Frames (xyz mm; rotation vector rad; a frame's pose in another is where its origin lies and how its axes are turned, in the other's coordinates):
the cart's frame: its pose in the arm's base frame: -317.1 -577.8 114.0 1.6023 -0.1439 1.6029
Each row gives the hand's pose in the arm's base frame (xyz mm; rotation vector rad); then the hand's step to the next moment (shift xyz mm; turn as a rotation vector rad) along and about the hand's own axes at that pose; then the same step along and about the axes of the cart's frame.
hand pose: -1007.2 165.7 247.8 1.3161 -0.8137 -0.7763
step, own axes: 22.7 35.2 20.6 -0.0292 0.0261 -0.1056
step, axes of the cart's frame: 19.8 37.8 19.0 0.0651 -0.0911 0.0122
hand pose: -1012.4 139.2 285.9 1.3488 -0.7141 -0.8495
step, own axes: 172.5 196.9 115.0 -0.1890 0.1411 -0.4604
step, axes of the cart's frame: 82.2 213.9 171.0 0.3292 -0.3990 0.0030
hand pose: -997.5 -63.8 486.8 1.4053 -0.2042 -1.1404
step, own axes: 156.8 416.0 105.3 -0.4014 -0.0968 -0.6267
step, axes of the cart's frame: 163.1 186.1 384.0 0.3425 -0.5987 -0.2958
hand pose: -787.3 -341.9 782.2 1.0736 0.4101 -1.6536
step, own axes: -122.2 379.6 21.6 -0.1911 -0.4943 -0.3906
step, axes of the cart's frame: 194.7 -56.6 344.1 0.0711 -0.2851 -0.5891
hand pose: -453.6 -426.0 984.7 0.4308 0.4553 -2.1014
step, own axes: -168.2 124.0 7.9 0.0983 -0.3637 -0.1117
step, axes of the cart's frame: 115.2 -120.0 126.7 -0.0558 0.0619 -0.3840
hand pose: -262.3 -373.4 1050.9 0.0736 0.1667 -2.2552
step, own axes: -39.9 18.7 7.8 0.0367 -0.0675 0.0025
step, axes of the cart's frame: 24.1 -30.8 21.7 -0.0024 0.0396 -0.0659
